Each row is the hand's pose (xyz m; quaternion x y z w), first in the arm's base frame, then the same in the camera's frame.
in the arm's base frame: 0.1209 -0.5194 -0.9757 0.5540 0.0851 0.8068 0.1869
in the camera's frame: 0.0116 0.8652 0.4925 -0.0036 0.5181 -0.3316 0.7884
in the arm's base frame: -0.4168 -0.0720 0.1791 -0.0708 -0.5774 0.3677 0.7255
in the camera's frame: 0.3081 0.2694 -0.6822 -0.7953 0.5518 0.1985 0.1533
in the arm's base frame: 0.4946 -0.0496 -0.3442 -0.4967 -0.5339 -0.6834 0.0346
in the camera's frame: 0.4589 0.1313 0.3489 0.3549 0.3509 -0.6155 0.6099
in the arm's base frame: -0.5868 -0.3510 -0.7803 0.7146 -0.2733 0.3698 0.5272
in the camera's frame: -0.3326 0.8709 -0.1774 -0.5561 0.1656 -0.1543 0.7997
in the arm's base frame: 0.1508 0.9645 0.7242 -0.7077 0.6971 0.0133 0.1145
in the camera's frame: 0.5596 -1.0069 -0.6423 -0.2432 -0.2721 0.5151 0.7756
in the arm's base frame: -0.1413 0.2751 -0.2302 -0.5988 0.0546 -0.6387 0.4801
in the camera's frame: 0.0312 -0.0003 -0.2191 0.4895 0.2217 0.0695 0.8405
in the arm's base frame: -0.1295 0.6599 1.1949 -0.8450 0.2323 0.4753 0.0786
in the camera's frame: 0.8577 -0.7931 -1.1505 -0.1920 -0.7654 0.0968 0.6065
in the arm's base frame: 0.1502 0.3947 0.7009 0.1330 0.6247 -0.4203 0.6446
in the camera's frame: 0.7916 -0.4871 -0.6077 0.4119 0.3391 0.8119 0.2369
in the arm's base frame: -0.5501 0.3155 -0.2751 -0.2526 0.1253 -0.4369 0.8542
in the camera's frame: -0.2522 0.1032 -0.5014 0.7756 0.1123 0.3742 0.4957
